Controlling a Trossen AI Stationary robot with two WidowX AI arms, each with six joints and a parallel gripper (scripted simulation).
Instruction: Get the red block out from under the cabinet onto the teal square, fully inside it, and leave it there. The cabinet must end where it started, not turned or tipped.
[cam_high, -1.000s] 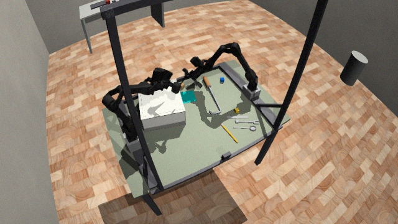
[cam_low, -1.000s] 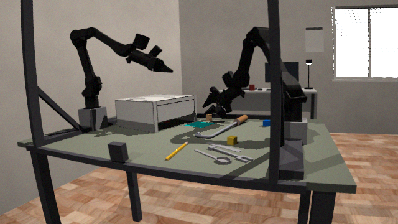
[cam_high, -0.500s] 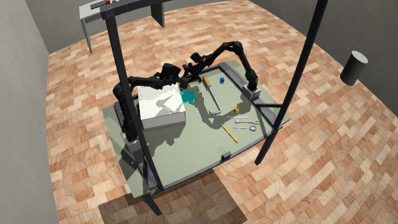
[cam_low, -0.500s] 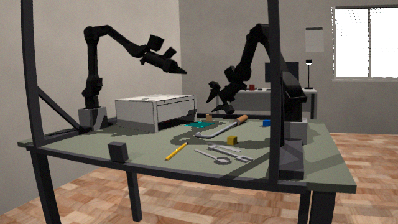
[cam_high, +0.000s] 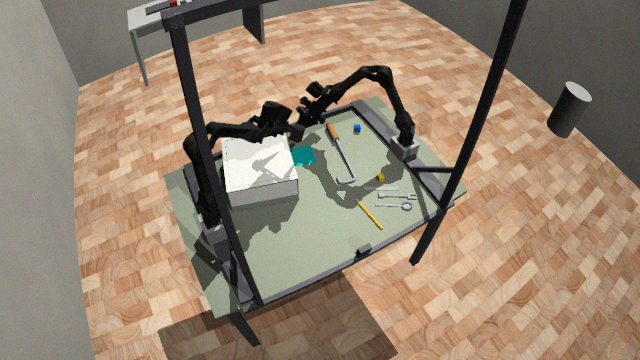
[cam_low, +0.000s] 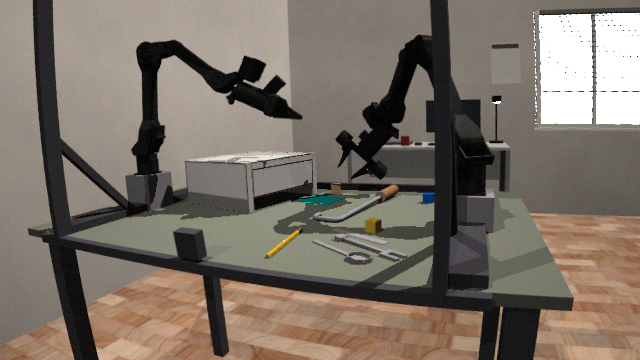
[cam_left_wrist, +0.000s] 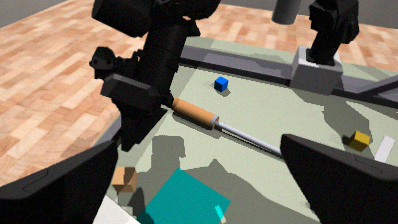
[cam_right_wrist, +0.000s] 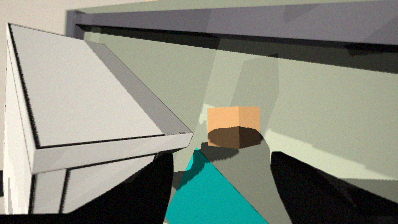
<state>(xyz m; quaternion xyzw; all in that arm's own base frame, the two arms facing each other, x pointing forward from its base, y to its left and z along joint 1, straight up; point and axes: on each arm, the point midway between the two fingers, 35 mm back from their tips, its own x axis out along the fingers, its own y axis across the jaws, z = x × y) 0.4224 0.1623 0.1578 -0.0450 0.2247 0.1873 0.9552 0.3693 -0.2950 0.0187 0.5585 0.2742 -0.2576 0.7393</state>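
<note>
Right now the blue cube is 250 mm to the right of my right hand, 80 mm below it and 80 mm behind it. The rest, counted from my right hand: hook tool (160 mm behind, 80 mm below, 70 mm to the right); teal square (100 mm behind, 90 mm below, 70 mm to the left); brown cube (80 mm below, 60 mm to the left, 10 mm ahead).
</note>
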